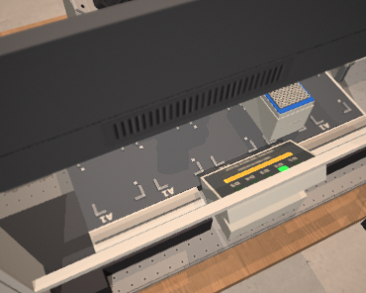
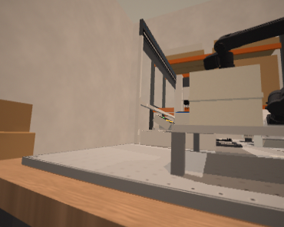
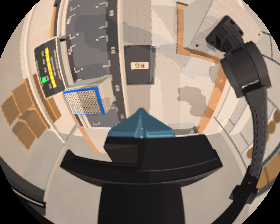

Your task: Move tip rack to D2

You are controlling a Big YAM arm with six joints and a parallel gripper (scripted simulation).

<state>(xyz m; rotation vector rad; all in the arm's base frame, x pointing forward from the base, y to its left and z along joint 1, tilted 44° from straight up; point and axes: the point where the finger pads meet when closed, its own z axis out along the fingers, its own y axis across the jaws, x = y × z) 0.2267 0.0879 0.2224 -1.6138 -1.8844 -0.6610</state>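
The green key lies 12 cm behind my hand, 50 cm to the right of it and 15 cm below it. The rest, counted from my hand: clear rack cover: 2 cm ahead, 35 cm to the left, 16 cm below; then frame post: 32 cm ahead, 25 cm to the left; then blue tip rack: 17 cm ahead, 5 cm to the left, 11 cm below.
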